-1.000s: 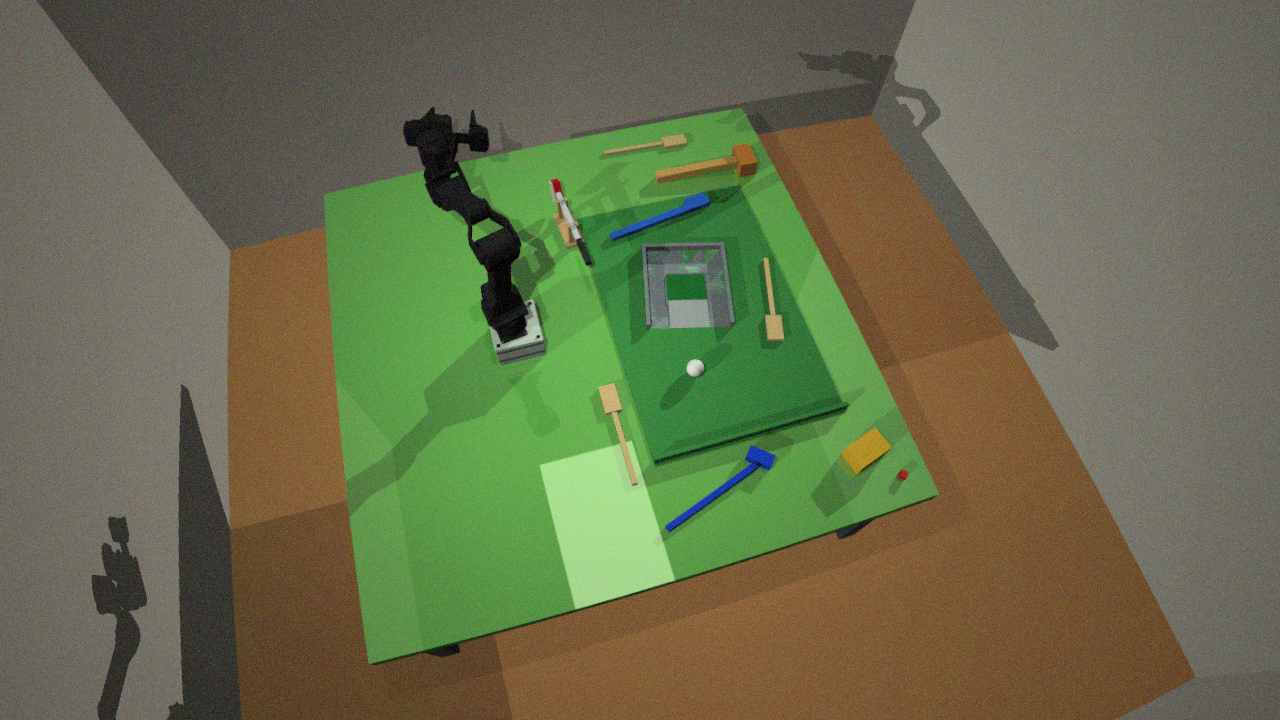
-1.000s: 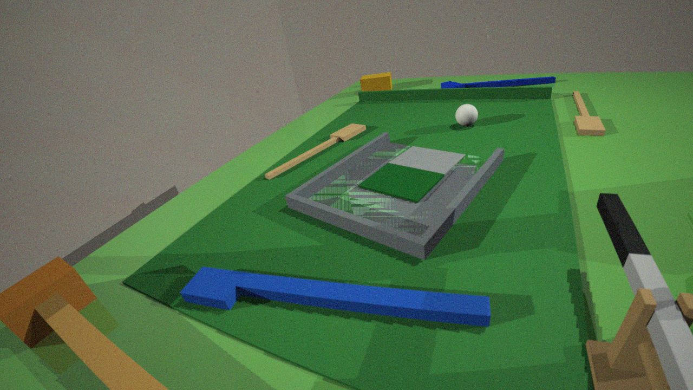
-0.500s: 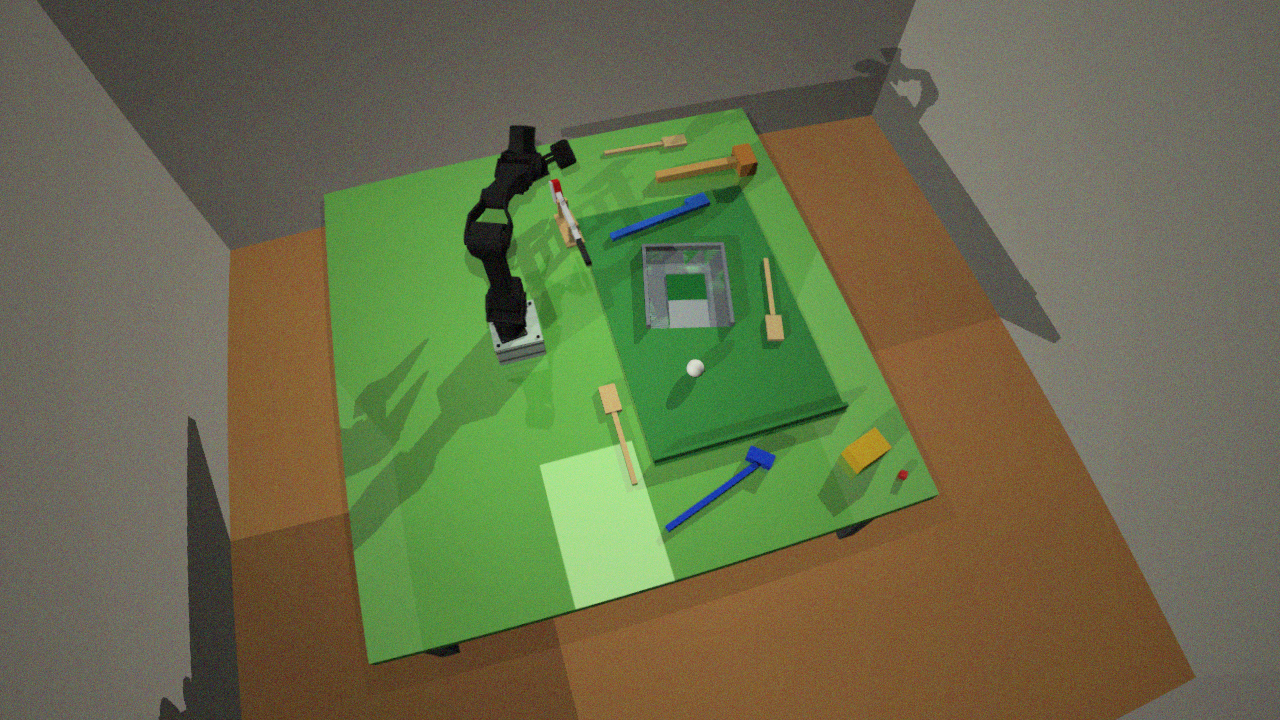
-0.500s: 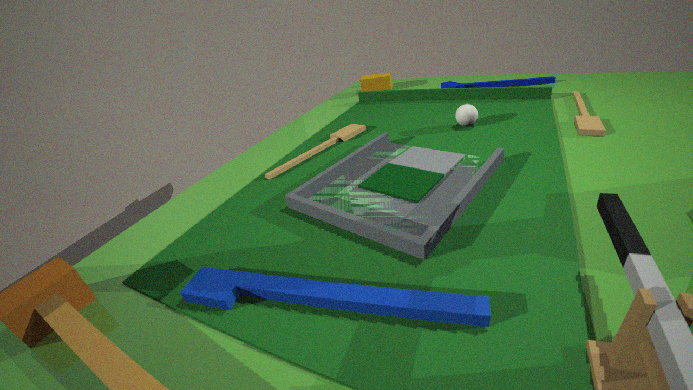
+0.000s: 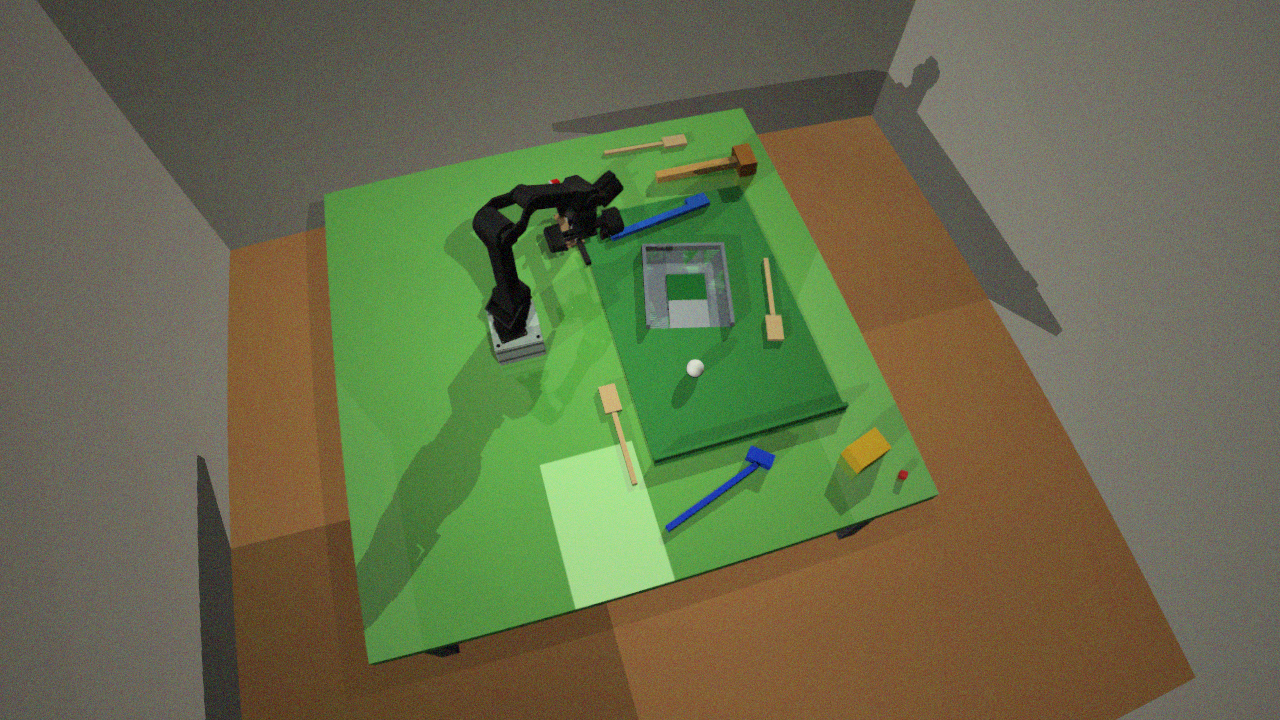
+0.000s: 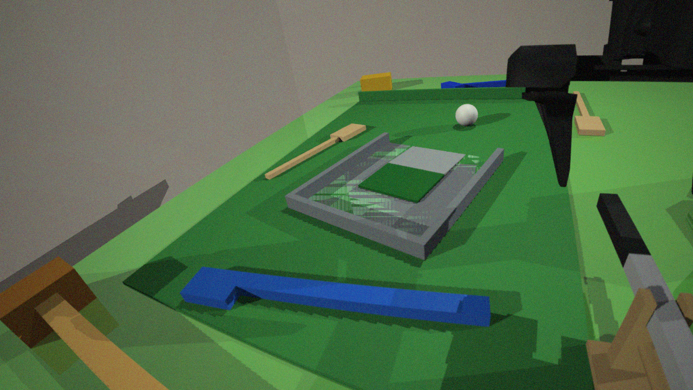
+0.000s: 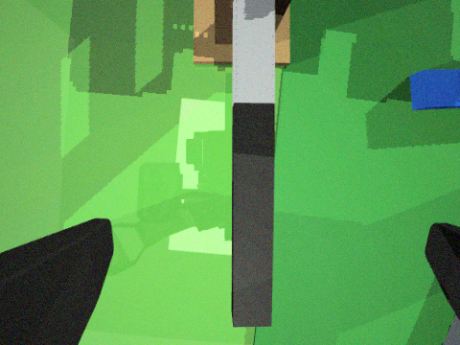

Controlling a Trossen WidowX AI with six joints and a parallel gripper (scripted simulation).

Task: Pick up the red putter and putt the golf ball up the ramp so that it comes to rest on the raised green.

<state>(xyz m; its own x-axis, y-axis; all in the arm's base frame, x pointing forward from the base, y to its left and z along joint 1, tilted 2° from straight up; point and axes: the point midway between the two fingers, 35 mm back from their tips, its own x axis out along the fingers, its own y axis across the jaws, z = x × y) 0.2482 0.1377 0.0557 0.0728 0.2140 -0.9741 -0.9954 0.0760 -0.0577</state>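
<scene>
The tan stand lies 130 mm to the left of my gripper tip and 60 mm below it. Round my gripper tip: small red cube: 430 mm ahead, 840 mm to the right, 90 mm below; then yellow block: 380 mm ahead, 750 mm to the right, 70 mm below; then white golf ball: 110 mm ahead, 400 mm to the right, 70 mm below.
</scene>
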